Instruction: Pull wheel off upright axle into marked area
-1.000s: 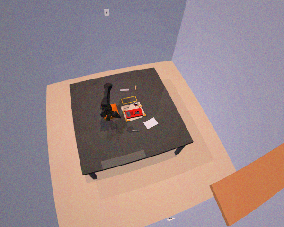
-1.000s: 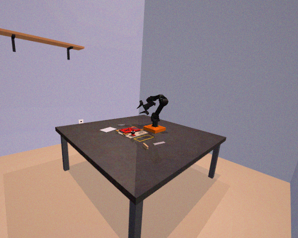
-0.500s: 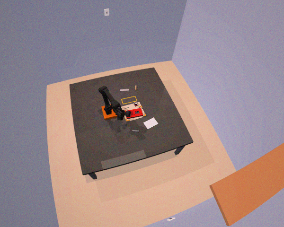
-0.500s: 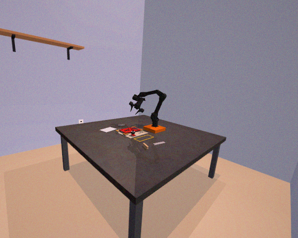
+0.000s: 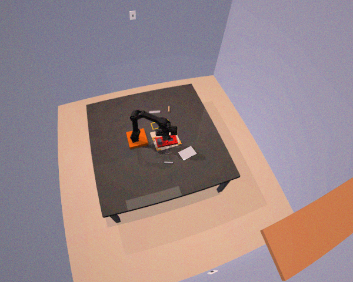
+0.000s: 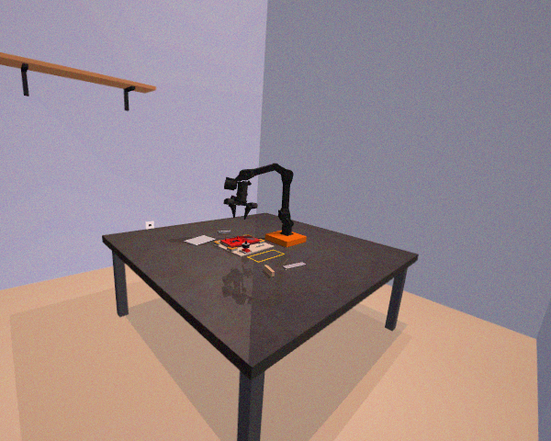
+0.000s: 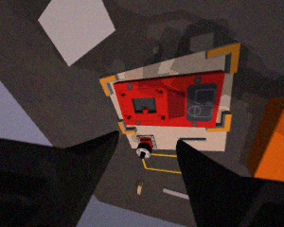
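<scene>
Right now my gripper tip is 80 mm short of the grey wheel, 130 mm to the right of it and 110 mm above it. Round my gripper tip: upright axle (80 mm ahead, 140 mm to the left, 110 mm below); grey strip (30 mm ahead, 420 mm to the left, 140 mm below); white sheet (140 mm ahead, 170 mm to the right, 140 mm below).
</scene>
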